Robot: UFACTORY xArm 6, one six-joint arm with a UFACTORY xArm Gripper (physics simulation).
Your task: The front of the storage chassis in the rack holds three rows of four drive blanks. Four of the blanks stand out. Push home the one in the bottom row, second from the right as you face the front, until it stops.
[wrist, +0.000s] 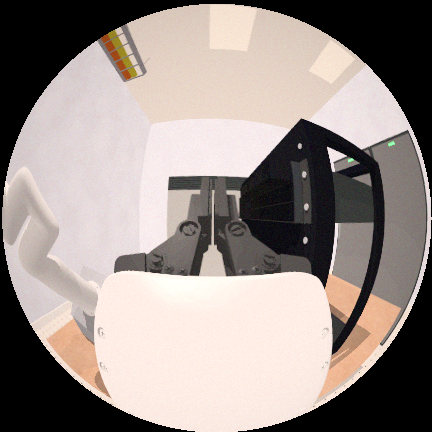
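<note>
My gripper (212,192) is shut and empty, with its two fingertips together near the middle of the wrist view. The black rack (318,175) stands to the right of the fingers and is seen at a steep angle. The storage chassis (270,197) is a very dark surface inside the rack, just right of the fingers; its near edge lies close beside the right finger in the picture. Its single drive blanks cannot be told apart in the dark, so the blank in the bottom row, second from the right, cannot be picked out. Whether the fingers touch anything cannot be told.
Tall grey cabinets (400,200) with green lights stand beyond the rack at the right. A beige unit (178,210) with a dark slatted top is behind the fingers. White arm links (45,265) show at the left. A tray of coloured cables (120,56) hangs at the upper left.
</note>
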